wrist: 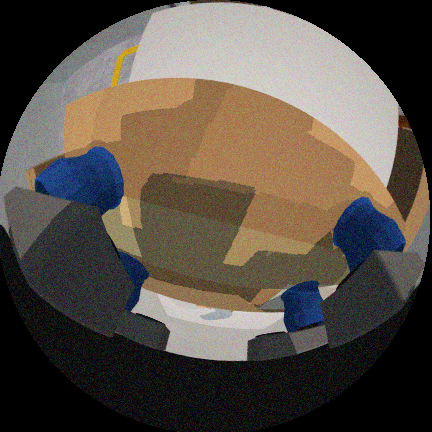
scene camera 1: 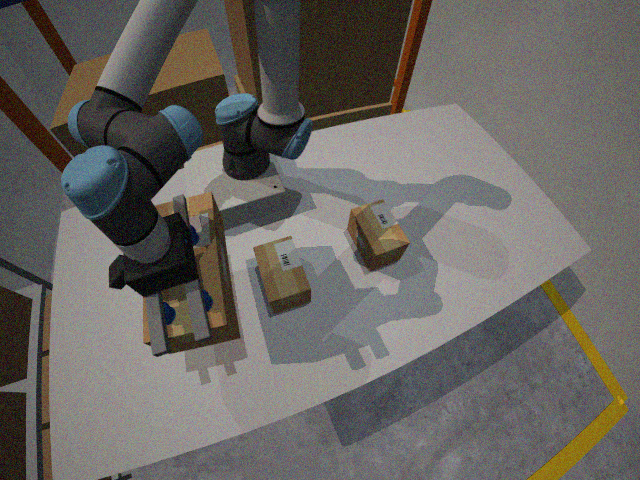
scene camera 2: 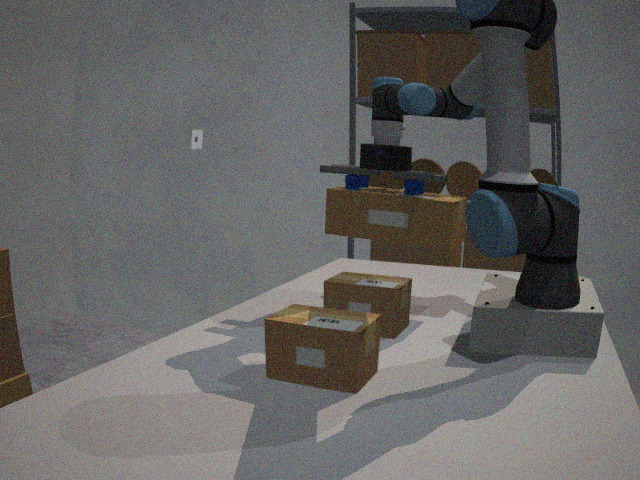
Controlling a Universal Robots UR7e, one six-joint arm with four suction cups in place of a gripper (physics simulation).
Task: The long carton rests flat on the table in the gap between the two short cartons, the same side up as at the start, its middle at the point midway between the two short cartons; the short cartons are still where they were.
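Places are measured from the arm's base along level axes (x down, y left, z ahead), in centimetres.
Pixels of known places: end effector, tool point: [wrist: 227, 241]; arm's base, origin of the base link: [scene camera 1: 246, 162] [scene camera 2: 547, 299].
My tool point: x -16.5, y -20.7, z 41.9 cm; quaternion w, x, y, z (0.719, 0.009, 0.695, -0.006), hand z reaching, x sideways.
Ahead of a thing's pixels: the offset from my tool point to its top centre. Level surfaces: height alone.
The long brown carton {dz -3.7, dx -1.8, dy +0.5 cm} [scene camera 1: 216, 279] [scene camera 2: 423, 222] [wrist: 225, 135] hangs roughly level in the air, clear of the table {dx +25.9 cm} [scene camera 1: 129, 413] [scene camera 2: 423, 454] [wrist: 275, 40]. My gripper [scene camera 1: 183, 273] [scene camera 2: 385, 184] [wrist: 222, 245] has its blue suction cups on the carton's top face and holds it. In scene camera 1 it is left of both short cartons. One short carton {dz -2.5, dx +15.6, dy +19.4 cm} [scene camera 1: 284, 286] [scene camera 2: 382, 305] stands nearer to it; the other short carton {dz -4.1, dx +15.6, dy +48.3 cm} [scene camera 1: 379, 245] [scene camera 2: 320, 346] stands farther right in scene camera 1. Both rest on the table with a gap between them. The long carton's underside is hidden.
The arm's grey base block [scene camera 1: 248, 198] [scene camera 2: 537, 333] stands at the table's rear side in scene camera 1, near the held carton. A shelf rack [scene camera 2: 352, 129] with boxes stands beyond the table's far end. A yellow floor line [scene camera 1: 589, 335] runs beyond the table edge.
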